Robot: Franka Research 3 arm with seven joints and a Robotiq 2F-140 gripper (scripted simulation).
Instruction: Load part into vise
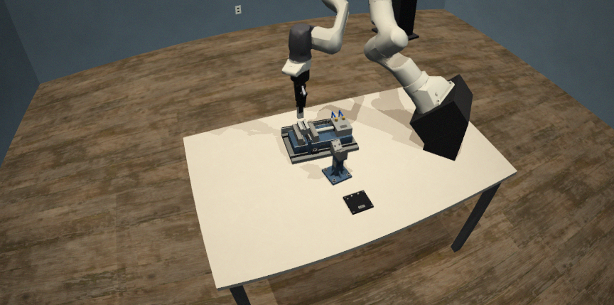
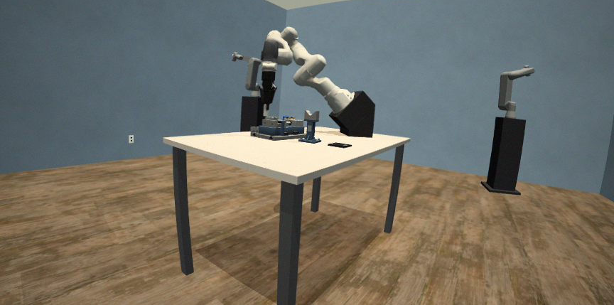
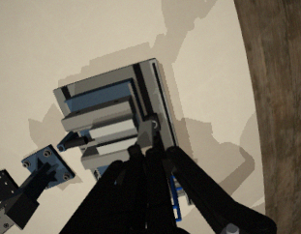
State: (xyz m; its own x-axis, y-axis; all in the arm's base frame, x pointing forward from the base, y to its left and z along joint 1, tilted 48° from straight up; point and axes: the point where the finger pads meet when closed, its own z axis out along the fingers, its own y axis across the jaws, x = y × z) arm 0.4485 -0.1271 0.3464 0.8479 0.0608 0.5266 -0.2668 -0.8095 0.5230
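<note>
Now: the part 40 mm to the left of my hand, 40 mm below it and 10 mm ahead of it. From my hand the other things lie so: black infeed plate: 440 mm to the left, 140 mm below, 30 mm ahead; vise: 110 mm below, 80 mm to the left, 50 mm behind; air cylinder: 140 mm behind, 110 mm to the left, 70 mm below.
</note>
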